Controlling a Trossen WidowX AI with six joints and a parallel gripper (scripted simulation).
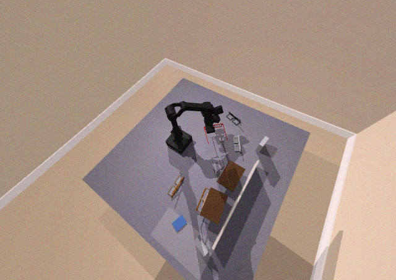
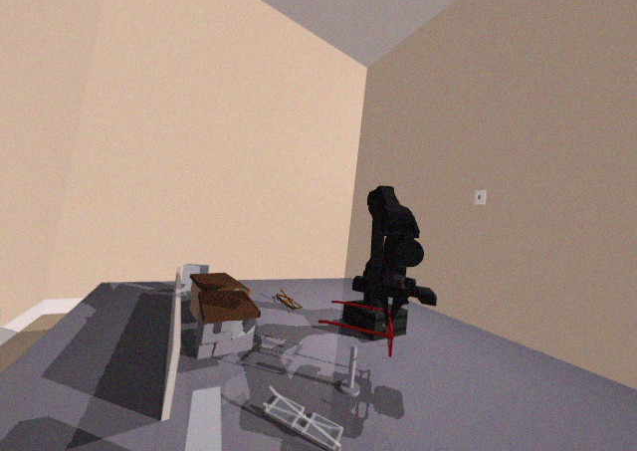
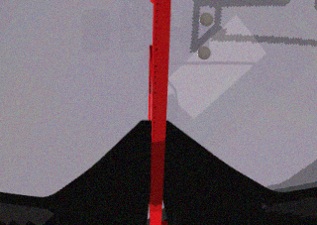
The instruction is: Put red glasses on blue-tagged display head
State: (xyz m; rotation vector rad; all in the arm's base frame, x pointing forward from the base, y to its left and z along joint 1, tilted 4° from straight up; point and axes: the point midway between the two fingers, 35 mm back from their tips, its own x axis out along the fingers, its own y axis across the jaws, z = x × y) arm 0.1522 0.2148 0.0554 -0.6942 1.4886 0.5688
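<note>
Now: the white post 120 mm ahead of my gripper tip, 80 mm below it and 20 mm to the left of it. Also, from my gripper tip: blue tag: 650 mm to the right, 220 mm ahead, 100 mm below; then long low white wall: 450 mm ahead, 320 mm to the right, 50 mm below.
</note>
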